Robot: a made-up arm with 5 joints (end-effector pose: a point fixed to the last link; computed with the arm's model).
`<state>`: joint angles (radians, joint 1 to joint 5).
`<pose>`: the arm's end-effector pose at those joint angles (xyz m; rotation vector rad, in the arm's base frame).
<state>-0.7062 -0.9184 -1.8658 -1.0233 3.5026</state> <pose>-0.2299 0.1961 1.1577 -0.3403 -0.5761 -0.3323</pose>
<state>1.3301 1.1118 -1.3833 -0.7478 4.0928</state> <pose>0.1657 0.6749 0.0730 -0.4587 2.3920 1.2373</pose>
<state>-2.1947 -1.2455 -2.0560 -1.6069 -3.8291</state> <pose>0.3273 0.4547 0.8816 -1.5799 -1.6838 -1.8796</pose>
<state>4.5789 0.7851 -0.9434 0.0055 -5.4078</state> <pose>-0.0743 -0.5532 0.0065 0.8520 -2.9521 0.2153</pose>
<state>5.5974 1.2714 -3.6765 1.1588 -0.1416</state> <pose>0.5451 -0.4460 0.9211 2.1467 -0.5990 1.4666</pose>
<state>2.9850 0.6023 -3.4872 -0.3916 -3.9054</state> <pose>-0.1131 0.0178 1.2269 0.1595 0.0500 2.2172</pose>
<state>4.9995 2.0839 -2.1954 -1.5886 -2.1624</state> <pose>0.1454 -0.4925 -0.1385 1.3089 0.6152 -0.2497</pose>
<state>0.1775 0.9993 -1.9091 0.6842 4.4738</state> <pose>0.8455 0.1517 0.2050 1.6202 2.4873 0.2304</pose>
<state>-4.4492 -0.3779 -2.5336 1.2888 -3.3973</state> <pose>-0.0186 0.0690 1.3053 -1.4333 0.8320 1.2389</pose>
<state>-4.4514 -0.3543 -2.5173 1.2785 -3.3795</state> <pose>-0.0262 0.0979 1.3023 -1.4540 0.8636 1.2368</pose>
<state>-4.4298 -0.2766 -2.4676 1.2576 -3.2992</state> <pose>-0.0551 0.1898 1.2841 -1.5388 0.9761 1.2560</pose>
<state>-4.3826 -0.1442 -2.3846 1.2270 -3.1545</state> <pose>-0.1147 0.3350 1.2284 -1.6798 1.1842 1.2676</pose>
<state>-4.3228 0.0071 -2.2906 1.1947 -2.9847</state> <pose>-0.1956 0.4763 1.1299 -1.8234 1.4418 1.2267</pose>
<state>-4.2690 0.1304 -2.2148 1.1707 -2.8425</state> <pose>-0.2688 0.5661 1.0258 -1.9204 1.6615 1.1427</pose>
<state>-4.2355 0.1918 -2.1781 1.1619 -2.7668</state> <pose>-0.3095 0.5991 0.9672 -1.9638 1.7729 1.0828</pose>
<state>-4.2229 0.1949 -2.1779 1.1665 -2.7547</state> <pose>-0.3179 0.5967 0.9643 -1.9742 1.7813 1.0815</pose>
